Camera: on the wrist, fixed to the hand. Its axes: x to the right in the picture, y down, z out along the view.
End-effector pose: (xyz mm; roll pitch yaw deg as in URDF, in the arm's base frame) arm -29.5 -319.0 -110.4 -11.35 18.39 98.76
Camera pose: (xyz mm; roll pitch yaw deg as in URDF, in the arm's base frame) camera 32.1 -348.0 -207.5 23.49 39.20 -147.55
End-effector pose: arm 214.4 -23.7 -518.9 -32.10 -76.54 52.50
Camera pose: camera 330.6 -19.7 -542.3 -89.84 17.69 78.41
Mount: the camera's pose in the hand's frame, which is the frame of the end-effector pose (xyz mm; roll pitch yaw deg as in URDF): -5.5 -34.9 -113.2 -2.11 33.00 96.58
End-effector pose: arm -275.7 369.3 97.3 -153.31 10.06 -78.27
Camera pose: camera -291.9 350.6 213.3 164.83 -7.32 -172.61
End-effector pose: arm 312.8 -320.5 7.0 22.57 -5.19 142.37
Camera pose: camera 301.8 -326.2 -110.9 -9.94 11.02 -123.01
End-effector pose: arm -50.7 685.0 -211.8 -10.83 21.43 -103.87
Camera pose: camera -94.2 740.4 -307.2 26.75 37.49 11.67
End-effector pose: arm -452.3 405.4 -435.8 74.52 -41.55 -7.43
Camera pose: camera -401.5 499.4 -487.2 -57.26 -25.36 116.78
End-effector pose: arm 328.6 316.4 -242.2 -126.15 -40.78 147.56
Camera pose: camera 422.4 340.7 -173.9 -144.31 19.20 67.12
